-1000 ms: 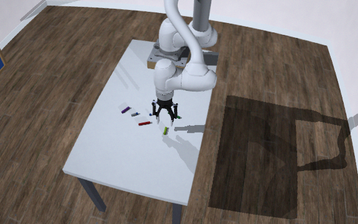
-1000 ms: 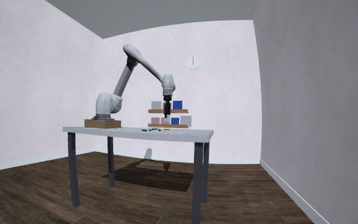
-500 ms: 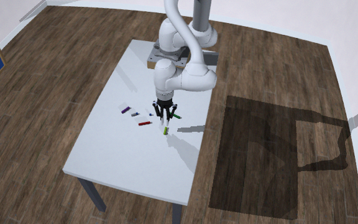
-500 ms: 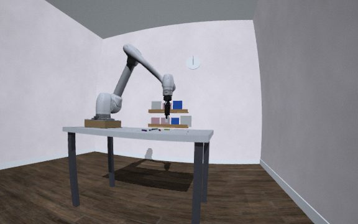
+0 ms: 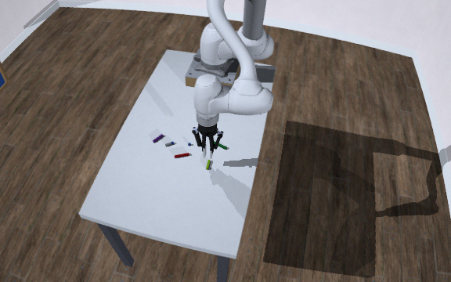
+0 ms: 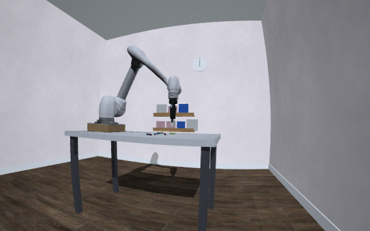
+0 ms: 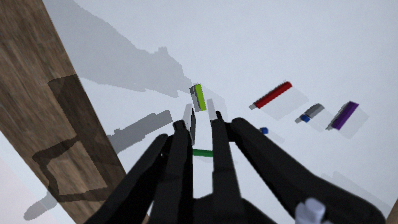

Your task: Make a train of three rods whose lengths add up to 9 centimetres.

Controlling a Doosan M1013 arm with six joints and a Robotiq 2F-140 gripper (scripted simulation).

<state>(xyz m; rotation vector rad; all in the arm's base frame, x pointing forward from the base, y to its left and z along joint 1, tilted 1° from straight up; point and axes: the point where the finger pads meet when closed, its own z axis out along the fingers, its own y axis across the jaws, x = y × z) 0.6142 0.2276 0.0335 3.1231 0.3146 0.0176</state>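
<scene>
My hand is 100 mm above the lime rod. Also, from my hand: green rod (130 mm behind, 100 mm below); then red rod (140 mm to the right, 100 mm below); then grey rod (30 mm behind, 230 mm to the right, 100 mm below).
</scene>
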